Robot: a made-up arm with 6 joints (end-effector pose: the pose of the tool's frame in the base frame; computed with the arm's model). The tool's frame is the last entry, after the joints. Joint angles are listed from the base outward.
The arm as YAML. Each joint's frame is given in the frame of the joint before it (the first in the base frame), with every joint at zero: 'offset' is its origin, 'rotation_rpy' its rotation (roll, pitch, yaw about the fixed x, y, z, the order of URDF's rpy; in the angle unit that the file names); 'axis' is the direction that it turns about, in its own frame. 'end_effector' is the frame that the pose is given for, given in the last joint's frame.
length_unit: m
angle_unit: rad
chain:
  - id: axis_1
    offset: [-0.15, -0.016, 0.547]
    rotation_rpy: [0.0, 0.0, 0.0]
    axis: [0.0, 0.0, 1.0]
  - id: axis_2
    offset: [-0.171, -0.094, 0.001]
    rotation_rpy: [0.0, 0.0, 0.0]
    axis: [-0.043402, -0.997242, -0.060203]
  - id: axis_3
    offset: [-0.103, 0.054, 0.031]
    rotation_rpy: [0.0, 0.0, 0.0]
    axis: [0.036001, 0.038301, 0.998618]
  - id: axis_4
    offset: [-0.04, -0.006, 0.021]
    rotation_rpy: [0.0, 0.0, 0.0]
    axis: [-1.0, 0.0, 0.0]
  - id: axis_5
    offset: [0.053, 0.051, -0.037]
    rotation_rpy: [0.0, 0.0, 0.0]
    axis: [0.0, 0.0, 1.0]
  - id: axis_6
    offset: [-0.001, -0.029, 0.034]
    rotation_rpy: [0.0, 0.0, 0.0]
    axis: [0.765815, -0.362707, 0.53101]
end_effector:
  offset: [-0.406, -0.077, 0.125]
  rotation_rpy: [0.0, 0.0, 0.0]
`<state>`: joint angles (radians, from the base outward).
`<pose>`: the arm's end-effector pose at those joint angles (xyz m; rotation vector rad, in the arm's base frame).
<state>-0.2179 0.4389 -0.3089 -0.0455 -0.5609 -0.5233</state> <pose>-0.5744 0.4209 0.6575 -0.0237 -0.0391 -1.3976</pose>
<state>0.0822 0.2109 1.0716 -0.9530 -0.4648 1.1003</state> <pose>-0.6388 -0.3702 0.3512 1.7204 0.2452 0.8229</pose>
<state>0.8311 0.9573 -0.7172 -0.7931 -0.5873 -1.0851</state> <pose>-0.6628 -0.3202 0.7622 0.7305 0.4812 -0.3471</pose>
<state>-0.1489 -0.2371 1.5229 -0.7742 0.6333 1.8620</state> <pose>-0.6507 0.0760 0.2871 -2.3077 -0.6002 -0.9958</pose>
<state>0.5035 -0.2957 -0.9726 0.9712 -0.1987 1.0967</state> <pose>-0.7369 -0.2651 0.7800 -0.3453 0.0481 0.1552</pose>
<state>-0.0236 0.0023 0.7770 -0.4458 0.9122 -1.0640</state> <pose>-0.6078 -0.3666 0.7544 -0.3755 -0.2191 1.0118</pose>
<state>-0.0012 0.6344 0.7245 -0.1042 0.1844 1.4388</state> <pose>-0.2185 -0.3258 0.2986 0.9367 -0.3743 1.8561</pose>
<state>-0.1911 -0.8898 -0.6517 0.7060 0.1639 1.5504</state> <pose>-0.6663 -0.2334 0.8525 0.7089 0.5118 0.0048</pose>
